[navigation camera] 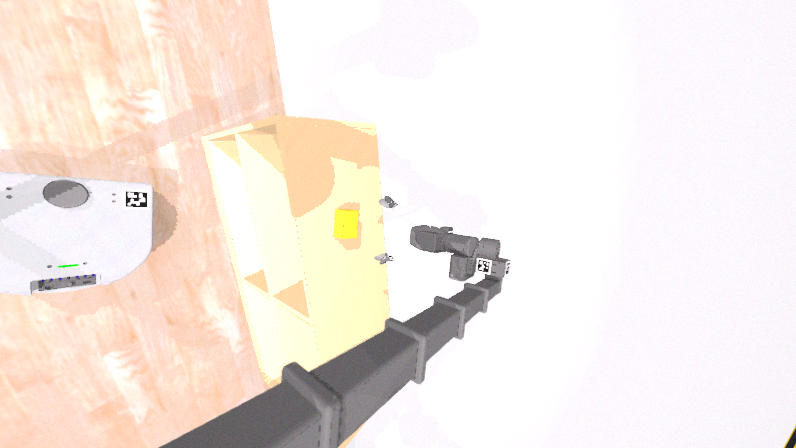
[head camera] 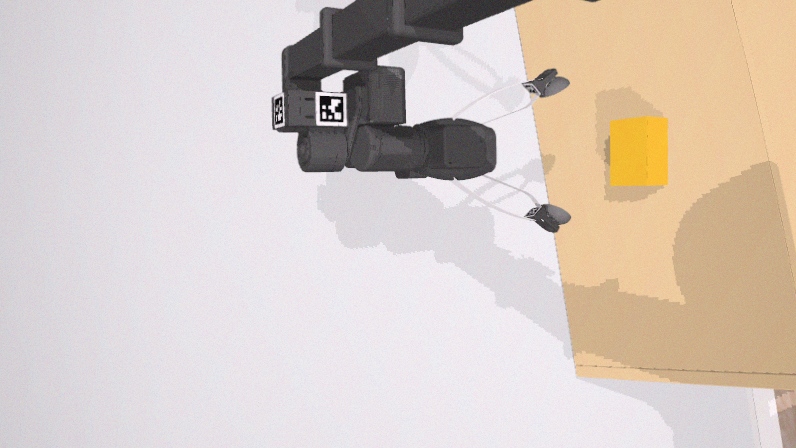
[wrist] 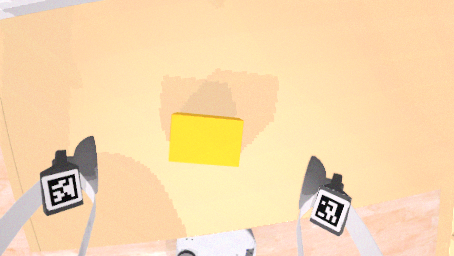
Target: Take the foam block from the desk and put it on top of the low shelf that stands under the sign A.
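Pixels of known places: gripper, fingertip midpoint: (navigation camera: 378,229) (head camera: 564,151) (wrist: 203,166); robot's base, origin of the base link: (navigation camera: 67,192).
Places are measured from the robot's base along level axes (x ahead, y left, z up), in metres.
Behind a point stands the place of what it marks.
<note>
The yellow foam block (head camera: 638,150) @(x -0.023, y -0.538, z 0.656 m) (navigation camera: 345,224) @(x -0.021, y -0.532, z 0.656 m) (wrist: 206,139) @(x -0.022, y -0.557, z 0.656 m) rests on the light wooden top of a low shelf unit (head camera: 618,244) @(x 0.112, y -0.606, z 0.611 m) (navigation camera: 356,289) @(x -0.271, y -0.649, z 0.611 m) (wrist: 350,100) @(x -0.236, y -0.633, z 0.611 m), whose open compartments show in the navigation camera view. My gripper (head camera: 559,151) @(x -0.021, y -0.558, z 0.773 m) (navigation camera: 386,230) @(x -0.021, y -0.558, z 0.773 m) (wrist: 203,166) @(x -0.021, y -0.558, z 0.773 m) is open and empty. Its fingers are spread wider than the block and stand apart from it, over the long edge of the top in the head camera view. In the wrist view the block appears between and beyond the two fingertips. Sign A does not show in these views.
My dark telescoping arm (navigation camera: 367,378) @(x -0.084, y -0.153, z 1.123 m) (head camera: 362,38) @(x -0.090, y -0.408, z 1.119 m) crosses over the shelf unit in the navigation camera view. My white base (navigation camera: 105,233) @(x -0.104, y -0.068, z 0.160 m) (wrist: 215,242) @(x -0.098, y -0.080, z 0.160 m) stands on the wooden floor (navigation camera: 183,72) @(x 0.471, y -0.266, z 0.000 m) on the compartment side. A pale surface (head camera: 167,222) @(x 0.058, y -0.778, z 1.211 m) (navigation camera: 557,139) @(x 0.251, y -0.730, z 1.174 m) lies on the other side.
</note>
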